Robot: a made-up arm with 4 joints.
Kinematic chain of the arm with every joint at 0, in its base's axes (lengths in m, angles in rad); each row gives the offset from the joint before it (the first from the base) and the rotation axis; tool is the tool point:
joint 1: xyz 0 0 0.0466 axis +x
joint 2: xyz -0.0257 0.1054 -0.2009 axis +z
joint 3: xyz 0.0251 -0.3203 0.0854 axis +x
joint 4: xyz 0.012 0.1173 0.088 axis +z
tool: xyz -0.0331 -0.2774 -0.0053
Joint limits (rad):
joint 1: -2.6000..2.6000
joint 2: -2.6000..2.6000
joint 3: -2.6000..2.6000
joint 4: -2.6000..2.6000
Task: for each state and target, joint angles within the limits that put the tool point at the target. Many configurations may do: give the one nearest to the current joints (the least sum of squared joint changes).
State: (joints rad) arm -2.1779 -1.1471 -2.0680 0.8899
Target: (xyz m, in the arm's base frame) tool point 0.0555 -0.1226 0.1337
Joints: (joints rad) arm -1.4090 -0.4029 -2.5373 0.5642
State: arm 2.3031 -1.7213 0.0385 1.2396
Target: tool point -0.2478 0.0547 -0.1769
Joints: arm 1.7158 -1.4857 0.1423 1.5670
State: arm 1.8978 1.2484 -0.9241 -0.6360
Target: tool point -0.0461 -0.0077 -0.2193
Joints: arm 1.5122 0.4215 -0.6057 -0.7191
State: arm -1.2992 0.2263 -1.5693 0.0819
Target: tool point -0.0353 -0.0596 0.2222
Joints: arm -0.9593 0.1106 -1.3024 -0.1639
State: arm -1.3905 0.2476 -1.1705 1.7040
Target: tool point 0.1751 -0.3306 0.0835
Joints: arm -1.0800 -0.4347 -1.2572 1.9663
